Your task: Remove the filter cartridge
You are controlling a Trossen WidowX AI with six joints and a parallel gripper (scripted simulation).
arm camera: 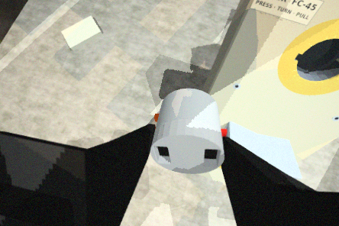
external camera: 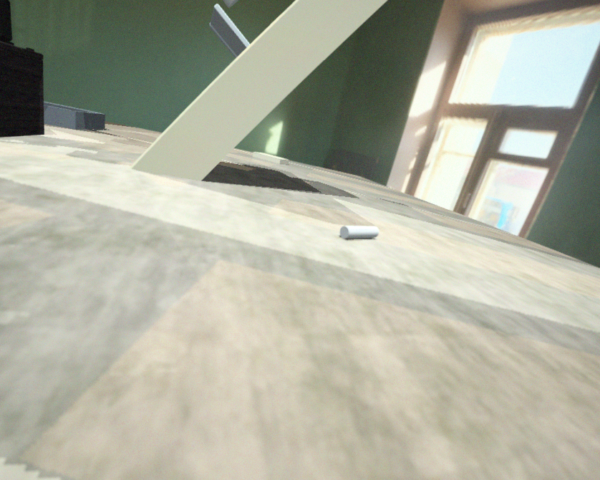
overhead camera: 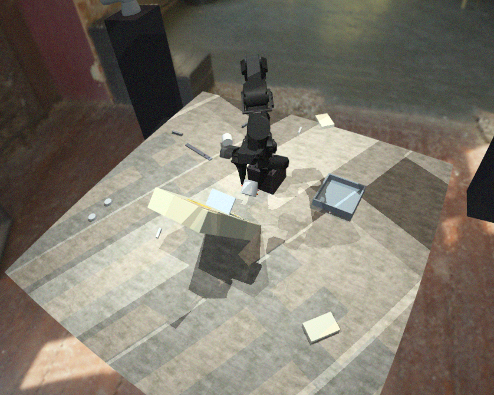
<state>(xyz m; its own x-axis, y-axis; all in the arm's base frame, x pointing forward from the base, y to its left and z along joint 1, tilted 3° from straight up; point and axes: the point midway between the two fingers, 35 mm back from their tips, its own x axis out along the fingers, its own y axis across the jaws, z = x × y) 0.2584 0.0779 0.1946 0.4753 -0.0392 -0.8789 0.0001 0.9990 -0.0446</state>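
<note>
The tray is 28 cm behind my gripper tip, 22 cm to the left of it and 26 cm below it. Round my gripper tip: cream service panel: 6 cm ahead, 12 cm to the right, 11 cm below; then round white filter cartridge: right at my gripper tip.
</note>
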